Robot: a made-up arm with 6 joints. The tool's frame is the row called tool.
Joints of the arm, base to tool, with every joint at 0 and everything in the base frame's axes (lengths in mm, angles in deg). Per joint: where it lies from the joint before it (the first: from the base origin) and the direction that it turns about. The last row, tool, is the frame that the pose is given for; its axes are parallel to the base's.
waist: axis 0 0 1 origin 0.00 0.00 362.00
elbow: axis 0 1 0 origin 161.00 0.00 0.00
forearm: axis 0 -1 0 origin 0.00 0.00 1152.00
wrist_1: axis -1 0 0 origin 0.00 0.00 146.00
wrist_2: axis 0 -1 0 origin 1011.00 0.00 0.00
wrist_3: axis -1 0 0 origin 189.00 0.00 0.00
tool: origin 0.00 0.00 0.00
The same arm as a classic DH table. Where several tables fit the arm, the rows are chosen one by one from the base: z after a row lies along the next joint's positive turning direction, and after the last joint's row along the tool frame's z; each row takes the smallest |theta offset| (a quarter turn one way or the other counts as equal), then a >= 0, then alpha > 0; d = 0 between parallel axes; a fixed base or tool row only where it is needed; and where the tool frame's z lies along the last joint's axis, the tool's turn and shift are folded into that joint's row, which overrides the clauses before.
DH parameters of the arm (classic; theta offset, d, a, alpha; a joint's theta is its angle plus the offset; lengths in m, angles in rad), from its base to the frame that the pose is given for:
waist: 0 0.362 0.161 -1.5708
elbow: -1.5708 0 1.152 3.1416
forearm: 0 0 0.146 -1.5708
wrist_1: 0 -1.011 0 1.5708
wrist_2: 0 0 0 -1.5708
wrist_3: 1.5708 -0.189 0 1.5708
tool (fixed): -1.5708 0 0 0

